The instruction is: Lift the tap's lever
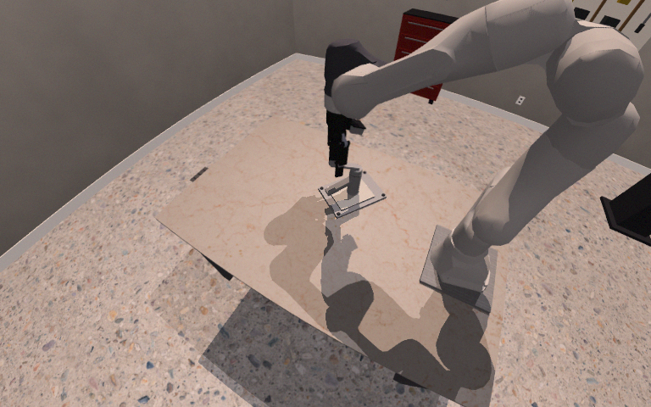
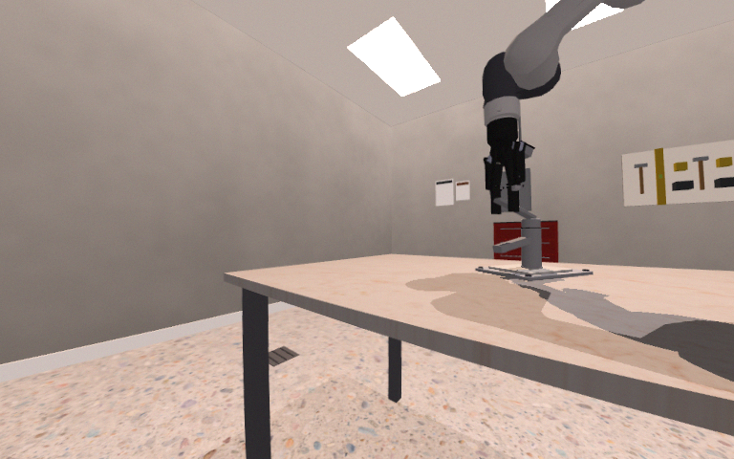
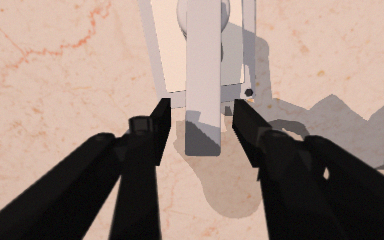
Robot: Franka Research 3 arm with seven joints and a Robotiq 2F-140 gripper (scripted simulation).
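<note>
Right now my hand is 30 mm to the left of the lever, 20 mm past it and 20 mm above it.
</note>
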